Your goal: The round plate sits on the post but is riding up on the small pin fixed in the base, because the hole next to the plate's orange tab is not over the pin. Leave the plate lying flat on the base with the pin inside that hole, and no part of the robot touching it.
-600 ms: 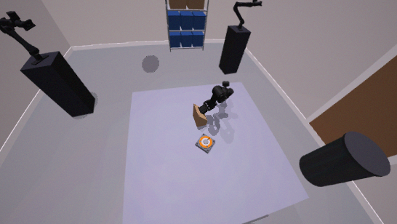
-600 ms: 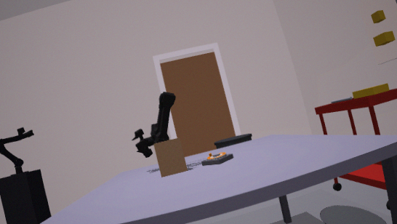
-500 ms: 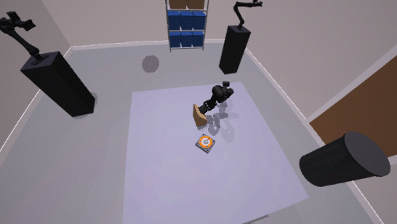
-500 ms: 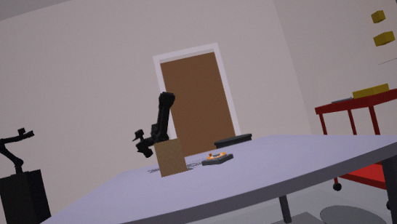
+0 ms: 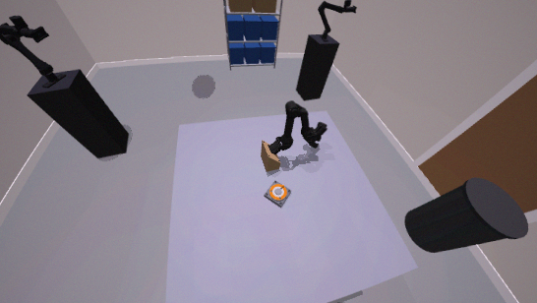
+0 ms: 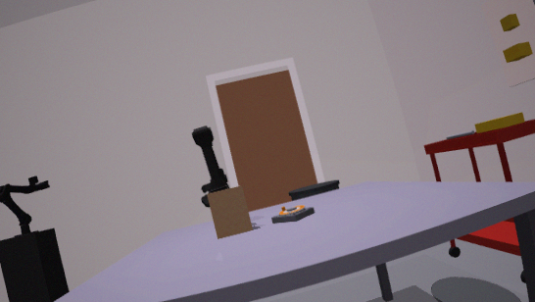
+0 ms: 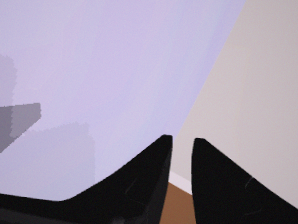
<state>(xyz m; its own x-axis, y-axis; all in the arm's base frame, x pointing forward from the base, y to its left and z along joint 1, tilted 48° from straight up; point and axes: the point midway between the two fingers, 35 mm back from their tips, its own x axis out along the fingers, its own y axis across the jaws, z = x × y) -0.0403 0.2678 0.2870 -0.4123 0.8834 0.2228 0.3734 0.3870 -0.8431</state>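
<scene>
My gripper tip is 470 mm to the left of the dark grey base, 310 mm short of it and 70 mm above it.
</scene>
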